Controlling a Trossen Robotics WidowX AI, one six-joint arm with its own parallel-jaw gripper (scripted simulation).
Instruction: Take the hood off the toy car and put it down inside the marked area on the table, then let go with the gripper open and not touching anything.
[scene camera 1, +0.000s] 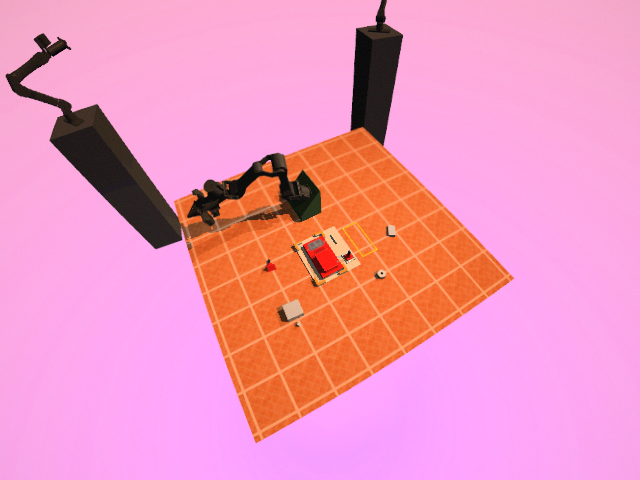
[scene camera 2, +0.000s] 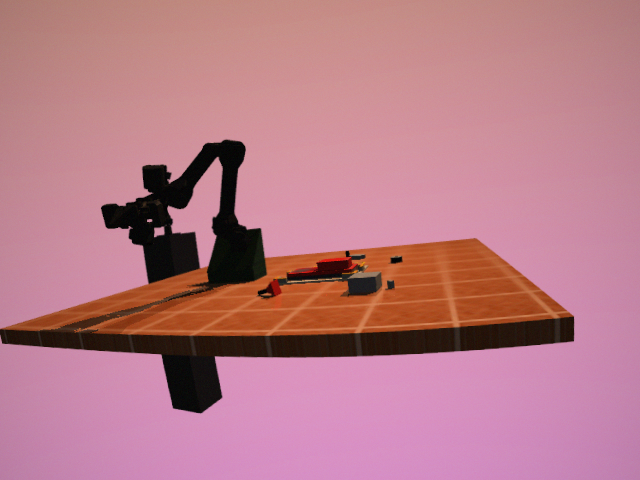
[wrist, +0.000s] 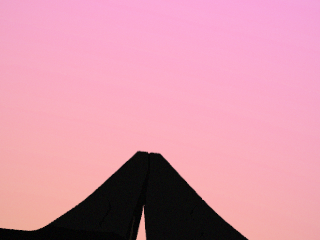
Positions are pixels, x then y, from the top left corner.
Scene:
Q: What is my gripper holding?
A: Nothing.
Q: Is my gripper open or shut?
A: Shut.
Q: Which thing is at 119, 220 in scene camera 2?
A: My gripper.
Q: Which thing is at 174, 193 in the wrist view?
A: My gripper.

